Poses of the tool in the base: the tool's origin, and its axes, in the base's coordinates. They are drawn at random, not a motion.
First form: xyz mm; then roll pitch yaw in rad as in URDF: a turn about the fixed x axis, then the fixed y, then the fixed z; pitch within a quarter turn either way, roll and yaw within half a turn.
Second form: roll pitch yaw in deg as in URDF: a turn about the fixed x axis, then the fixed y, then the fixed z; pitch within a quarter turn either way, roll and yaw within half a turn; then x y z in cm. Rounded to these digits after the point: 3 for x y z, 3 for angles.
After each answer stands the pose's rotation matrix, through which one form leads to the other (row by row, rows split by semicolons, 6 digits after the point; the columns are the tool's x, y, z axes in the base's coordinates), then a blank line. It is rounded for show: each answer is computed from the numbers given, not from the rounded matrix.
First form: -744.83 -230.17 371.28 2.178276 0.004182 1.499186
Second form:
124.806 0.240 85.897 -74.483 -23.017 37.128
0.071549 0.569583 0.818814; 0.997428 -0.037415 -0.061129; -0.004182 0.821082 -0.570795

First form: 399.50 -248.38 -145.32 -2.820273 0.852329 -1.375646
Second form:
-161.590 48.835 -78.819 39.950 -24.838 -14.532
0.127640 -0.976913 0.171314; -0.645737 0.049251 0.761969; -0.752815 -0.207882 -0.624543

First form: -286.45 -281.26 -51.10 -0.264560 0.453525 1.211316
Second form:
-15.158 25.985 69.403 -28.645 -28.126 -5.110
0.316225 -0.943814 -0.096002; 0.841450 0.232305 0.487849; -0.438137 -0.235051 0.867633

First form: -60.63 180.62 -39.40 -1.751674 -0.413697 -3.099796
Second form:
-100.364 -23.703 -177.605 -6.063 18.062 -3.940
-0.914841 -0.402610 -0.031151; -0.038260 0.163213 -0.985849; 0.401997 -0.900703 -0.164717

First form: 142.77 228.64 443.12 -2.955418 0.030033 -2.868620
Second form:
-169.333 1.721 -164.360 14.277 22.864 44.312
-0.962539 -0.259584 0.078319; -0.269474 0.947832 -0.170292; -0.030028 -0.185018 -0.982276

